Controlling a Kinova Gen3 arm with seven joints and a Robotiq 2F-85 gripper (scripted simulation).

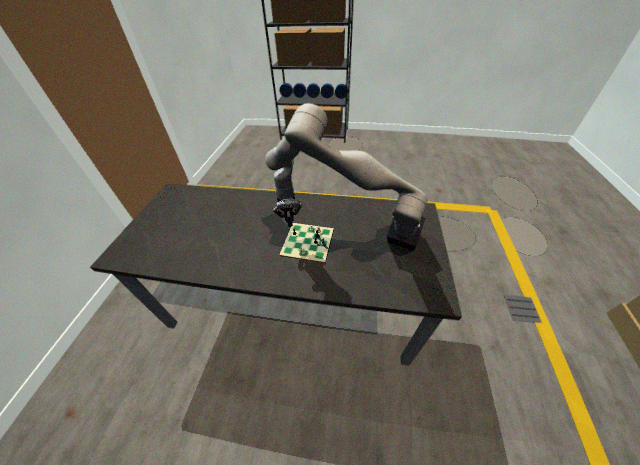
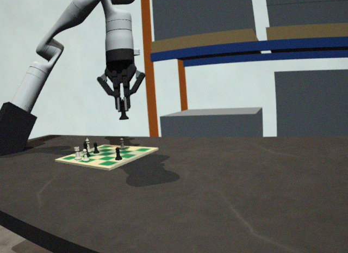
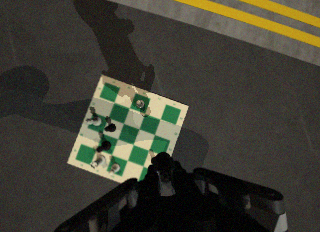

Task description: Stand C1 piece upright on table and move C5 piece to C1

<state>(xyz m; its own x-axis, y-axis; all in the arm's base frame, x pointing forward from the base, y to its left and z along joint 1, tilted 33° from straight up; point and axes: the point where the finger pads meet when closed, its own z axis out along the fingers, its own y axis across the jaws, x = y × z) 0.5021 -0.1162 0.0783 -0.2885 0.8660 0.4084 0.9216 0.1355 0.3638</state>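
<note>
Now: the white bishop 150 mm behind my hand, 30 mm to the left of it and 120 mm below it. Also, from my hand: green-and-cream chessboard 80 mm behind, 10 mm to the left, 140 mm below; then white rook 130 mm behind, 50 mm to the right, 120 mm below; then tall black piece 10 mm below.
</note>
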